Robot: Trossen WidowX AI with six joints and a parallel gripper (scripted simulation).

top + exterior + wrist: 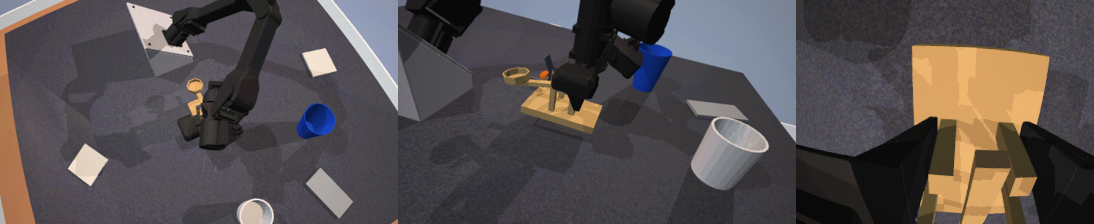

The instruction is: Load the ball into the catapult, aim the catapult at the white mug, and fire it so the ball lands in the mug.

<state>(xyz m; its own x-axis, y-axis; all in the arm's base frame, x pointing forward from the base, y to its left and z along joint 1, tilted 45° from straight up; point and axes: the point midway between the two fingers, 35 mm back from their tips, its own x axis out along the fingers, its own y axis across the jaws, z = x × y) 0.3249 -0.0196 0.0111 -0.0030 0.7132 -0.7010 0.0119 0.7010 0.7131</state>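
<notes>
Right now the orange ball is 130 mm behind my gripper tip, 160 mm to the left of it and 50 mm below it. Also, from my gripper tip: white mug 280 mm ahead, 10 mm to the right, 40 mm below; then catapult 70 mm behind, 20 mm to the left, 20 mm above.
</notes>
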